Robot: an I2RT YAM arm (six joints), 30 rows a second.
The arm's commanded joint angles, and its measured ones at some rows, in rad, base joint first. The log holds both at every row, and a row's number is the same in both.
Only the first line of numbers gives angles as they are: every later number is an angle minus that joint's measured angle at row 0.
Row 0, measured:
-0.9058, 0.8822, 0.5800, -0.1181, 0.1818, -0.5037
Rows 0 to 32, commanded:
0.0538, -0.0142, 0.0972, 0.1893, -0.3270, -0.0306
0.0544, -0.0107, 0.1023, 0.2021, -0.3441, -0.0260
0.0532, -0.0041, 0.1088, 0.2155, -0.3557, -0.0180
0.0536, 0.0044, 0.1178, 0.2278, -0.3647, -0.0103
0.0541, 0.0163, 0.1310, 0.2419, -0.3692, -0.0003
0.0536, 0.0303, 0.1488, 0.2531, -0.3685, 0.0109
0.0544, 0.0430, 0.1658, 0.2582, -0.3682, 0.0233
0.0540, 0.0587, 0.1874, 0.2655, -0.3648, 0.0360
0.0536, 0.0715, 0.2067, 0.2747, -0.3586, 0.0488
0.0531, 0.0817, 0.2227, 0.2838, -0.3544, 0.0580
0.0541, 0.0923, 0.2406, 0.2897, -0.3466, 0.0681
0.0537, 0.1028, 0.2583, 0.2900, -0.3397, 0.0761
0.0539, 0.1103, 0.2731, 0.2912, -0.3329, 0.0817
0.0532, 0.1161, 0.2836, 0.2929, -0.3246, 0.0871
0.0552, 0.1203, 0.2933, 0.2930, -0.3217, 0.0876
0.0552, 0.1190, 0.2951, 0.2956, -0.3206, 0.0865
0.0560, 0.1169, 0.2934, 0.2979, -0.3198, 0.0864
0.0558, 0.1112, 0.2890, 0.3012, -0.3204, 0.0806
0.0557, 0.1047, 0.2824, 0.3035, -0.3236, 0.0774
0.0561, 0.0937, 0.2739, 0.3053, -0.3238, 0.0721
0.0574, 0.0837, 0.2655, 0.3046, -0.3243, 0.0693
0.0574, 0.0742, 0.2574, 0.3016, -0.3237, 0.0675
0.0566, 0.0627, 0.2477, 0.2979, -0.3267, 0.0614
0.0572, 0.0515, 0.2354, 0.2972, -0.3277, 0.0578
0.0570, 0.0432, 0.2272, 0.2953, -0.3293, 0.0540
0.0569, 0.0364, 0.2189, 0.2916, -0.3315, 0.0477
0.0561, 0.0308, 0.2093, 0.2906, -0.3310, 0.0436
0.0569, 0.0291, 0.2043, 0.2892, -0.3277, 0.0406
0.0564, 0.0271, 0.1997, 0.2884, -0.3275, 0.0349
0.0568, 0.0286, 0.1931, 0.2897, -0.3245, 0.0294
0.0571, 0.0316, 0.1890, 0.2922, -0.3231, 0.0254
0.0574, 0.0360, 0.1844, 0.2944, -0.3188, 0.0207
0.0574, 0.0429, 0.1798, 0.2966, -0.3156, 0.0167
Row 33, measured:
-0.0023, 0.1148, 0.1171, -0.1468, -0.1351, 0.0705
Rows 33 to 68, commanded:
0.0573, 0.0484, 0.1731, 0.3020, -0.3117, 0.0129
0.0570, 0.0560, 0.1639, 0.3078, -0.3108, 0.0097
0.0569, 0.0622, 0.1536, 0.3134, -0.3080, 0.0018
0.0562, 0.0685, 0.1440, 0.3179, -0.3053, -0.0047
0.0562, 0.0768, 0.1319, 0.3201, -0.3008, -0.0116
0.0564, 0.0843, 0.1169, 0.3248, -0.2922, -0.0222
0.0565, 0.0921, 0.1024, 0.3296, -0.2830, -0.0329
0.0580, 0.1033, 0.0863, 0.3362, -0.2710, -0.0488
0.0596, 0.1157, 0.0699, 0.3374, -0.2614, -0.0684
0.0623, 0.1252, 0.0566, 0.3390, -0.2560, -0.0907
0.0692, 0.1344, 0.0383, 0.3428, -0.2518, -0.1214
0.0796, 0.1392, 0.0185, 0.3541, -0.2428, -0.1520
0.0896, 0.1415, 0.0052, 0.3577, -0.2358, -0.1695
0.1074, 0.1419, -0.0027, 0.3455, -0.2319, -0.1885
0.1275, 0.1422, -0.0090, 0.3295, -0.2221, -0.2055
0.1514, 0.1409, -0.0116, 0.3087, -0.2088, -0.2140
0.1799, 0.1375, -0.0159, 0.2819, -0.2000, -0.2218
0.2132, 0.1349, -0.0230, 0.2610, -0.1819, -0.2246
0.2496, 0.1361, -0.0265, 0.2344, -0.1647, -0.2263
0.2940, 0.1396, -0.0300, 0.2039, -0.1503, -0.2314
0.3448, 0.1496, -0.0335, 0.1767, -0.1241, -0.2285
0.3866, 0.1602, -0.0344, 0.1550, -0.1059, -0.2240
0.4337, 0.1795, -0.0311, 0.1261, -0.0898, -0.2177
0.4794, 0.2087, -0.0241, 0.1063, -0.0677, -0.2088
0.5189, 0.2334, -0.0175, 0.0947, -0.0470, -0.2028
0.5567, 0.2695, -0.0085, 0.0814, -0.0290, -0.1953
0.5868, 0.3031, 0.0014, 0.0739, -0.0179, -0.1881
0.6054, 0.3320, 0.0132, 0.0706, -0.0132, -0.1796
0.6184, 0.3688, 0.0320, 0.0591, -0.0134, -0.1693
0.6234, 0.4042, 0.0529, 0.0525, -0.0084, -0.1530
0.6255, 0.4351, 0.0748, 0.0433, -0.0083, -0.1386
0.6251, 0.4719, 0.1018, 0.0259, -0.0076, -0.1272
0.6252, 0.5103, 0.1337, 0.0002, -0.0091, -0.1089
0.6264, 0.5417, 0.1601, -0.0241, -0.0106, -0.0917
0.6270, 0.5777, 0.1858, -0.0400, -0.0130, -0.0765
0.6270, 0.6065, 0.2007, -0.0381, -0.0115, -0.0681
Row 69, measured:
0.6206, 0.5542, 0.1324, 0.0061, -0.0263, -0.1324
